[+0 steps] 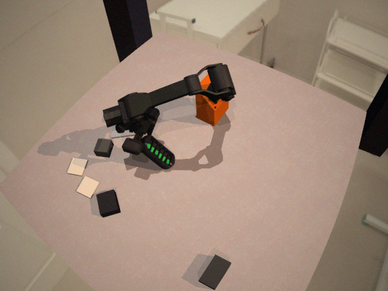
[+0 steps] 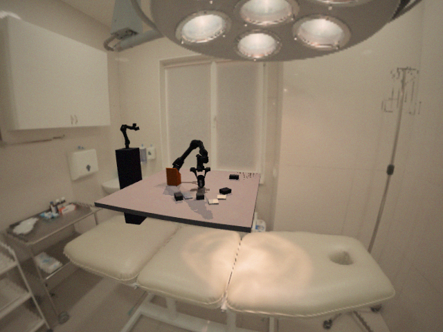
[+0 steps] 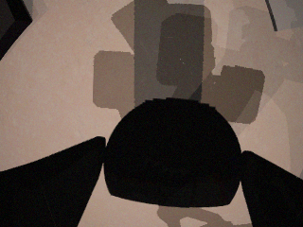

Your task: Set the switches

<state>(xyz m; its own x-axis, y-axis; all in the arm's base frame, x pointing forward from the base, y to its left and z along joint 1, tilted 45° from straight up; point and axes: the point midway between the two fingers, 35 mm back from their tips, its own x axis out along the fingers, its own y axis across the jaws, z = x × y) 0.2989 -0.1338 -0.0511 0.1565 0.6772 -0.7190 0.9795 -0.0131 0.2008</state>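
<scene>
The grey plate is 180 mm to the right of my gripper tip, 110 mm below it and 90 mm behind it. From my gripper tip the other things lie so: small dark cube 210 mm to the right, 100 mm below, 40 mm ahead.
</scene>
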